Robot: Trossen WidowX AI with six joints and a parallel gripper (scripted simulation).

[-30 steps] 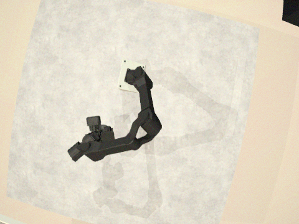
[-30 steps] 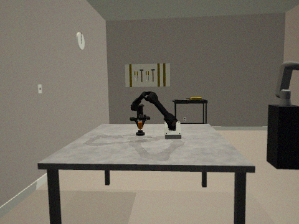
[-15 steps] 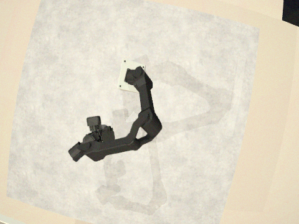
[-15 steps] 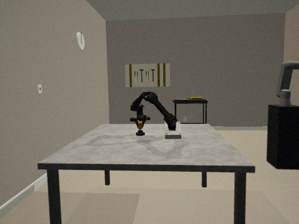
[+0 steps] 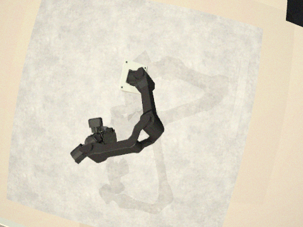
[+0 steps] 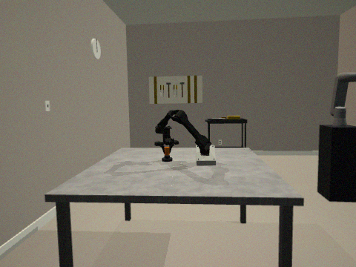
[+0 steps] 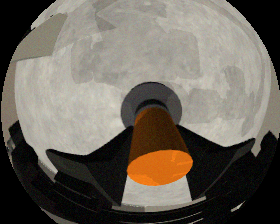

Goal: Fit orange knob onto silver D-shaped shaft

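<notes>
The round dark pedestal lies 30 mm below my gripper tip. Round my gripper tip: orange knob (30 mm above).
</notes>
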